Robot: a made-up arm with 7 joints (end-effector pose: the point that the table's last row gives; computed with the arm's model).
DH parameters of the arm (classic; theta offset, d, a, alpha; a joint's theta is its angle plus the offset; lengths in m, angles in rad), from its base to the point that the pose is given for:
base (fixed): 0 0 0 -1.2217
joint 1: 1.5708 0 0 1.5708
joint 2: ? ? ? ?
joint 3: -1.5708 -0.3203 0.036 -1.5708
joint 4: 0 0 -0.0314 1.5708
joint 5: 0 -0.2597 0 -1.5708
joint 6: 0 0 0 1.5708
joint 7: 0 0 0 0
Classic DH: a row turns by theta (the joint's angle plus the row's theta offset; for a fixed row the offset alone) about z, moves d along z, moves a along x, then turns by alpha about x.
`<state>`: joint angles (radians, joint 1 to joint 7).
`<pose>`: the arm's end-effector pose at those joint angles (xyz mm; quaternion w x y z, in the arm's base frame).
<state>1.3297 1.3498 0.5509 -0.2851 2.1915 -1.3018 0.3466</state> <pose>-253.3 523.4 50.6 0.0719 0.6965 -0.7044 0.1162</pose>
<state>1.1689 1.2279 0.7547 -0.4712 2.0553 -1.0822 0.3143</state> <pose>-235.3 529.5 -19.8 0.0609 0.6090 -0.7307 0.3024</pose>
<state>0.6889 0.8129 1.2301 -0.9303 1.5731 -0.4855 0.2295</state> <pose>-166.1 498.6 -159.2 0.0947 0.3344 -0.7598 0.5495</pose>
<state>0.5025 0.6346 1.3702 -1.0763 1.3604 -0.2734 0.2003</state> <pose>-141.0 468.4 -212.4 0.1270 0.2769 -0.7455 0.5928</pose>
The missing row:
joint 2: 1.2217 0 0 -1.5708
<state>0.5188 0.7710 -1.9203 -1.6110 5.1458 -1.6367 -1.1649</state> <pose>-299.2 1.4 -339.1 0.1680 0.4795 0.8442 0.1707</pose>
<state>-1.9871 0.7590 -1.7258 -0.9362 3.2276 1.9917 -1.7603</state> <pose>514.8 -70.6 175.8 0.2242 -0.4951 -0.1419 -0.8273</pose>
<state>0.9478 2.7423 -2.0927 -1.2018 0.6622 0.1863 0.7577</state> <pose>58.3 372.4 354.5 0.4090 0.5944 0.6797 -0.1318</pose>
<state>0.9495 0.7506 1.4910 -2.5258 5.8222 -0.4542 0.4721</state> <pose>-17.8 240.4 51.9 0.2494 0.5707 -0.5654 -0.5408</pose>
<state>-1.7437 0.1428 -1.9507 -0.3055 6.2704 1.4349 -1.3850</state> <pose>546.3 -204.8 -6.7 0.1387 0.8211 0.3985 -0.3843</pose>
